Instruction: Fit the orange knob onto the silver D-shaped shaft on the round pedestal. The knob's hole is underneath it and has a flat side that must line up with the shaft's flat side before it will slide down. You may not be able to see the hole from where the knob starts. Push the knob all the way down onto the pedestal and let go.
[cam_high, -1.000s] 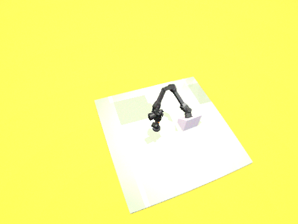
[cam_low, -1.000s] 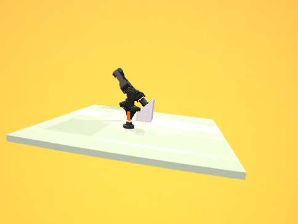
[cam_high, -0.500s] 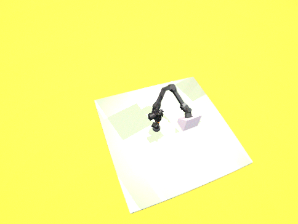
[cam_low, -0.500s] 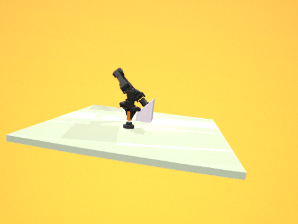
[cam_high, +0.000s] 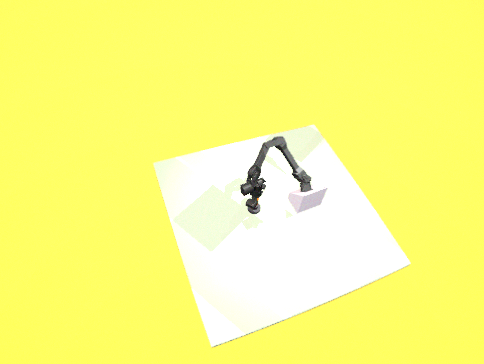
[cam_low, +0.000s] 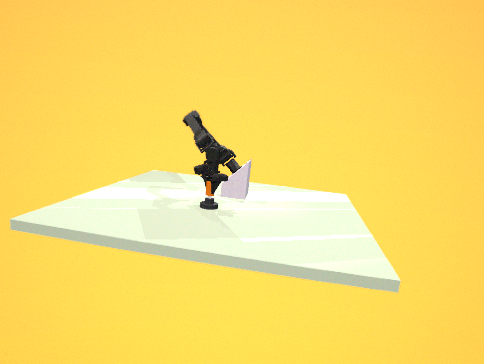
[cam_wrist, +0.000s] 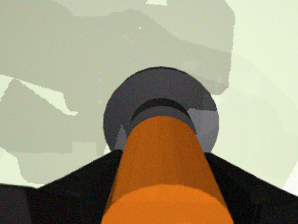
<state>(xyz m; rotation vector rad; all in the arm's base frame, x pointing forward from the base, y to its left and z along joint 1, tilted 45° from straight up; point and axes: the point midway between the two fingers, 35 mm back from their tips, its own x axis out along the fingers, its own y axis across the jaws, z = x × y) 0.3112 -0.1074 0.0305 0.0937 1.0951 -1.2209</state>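
The dark round pedestal is 4 cm below my gripper tip. From my gripper tip the other things lie so: orange knob 3 cm above.
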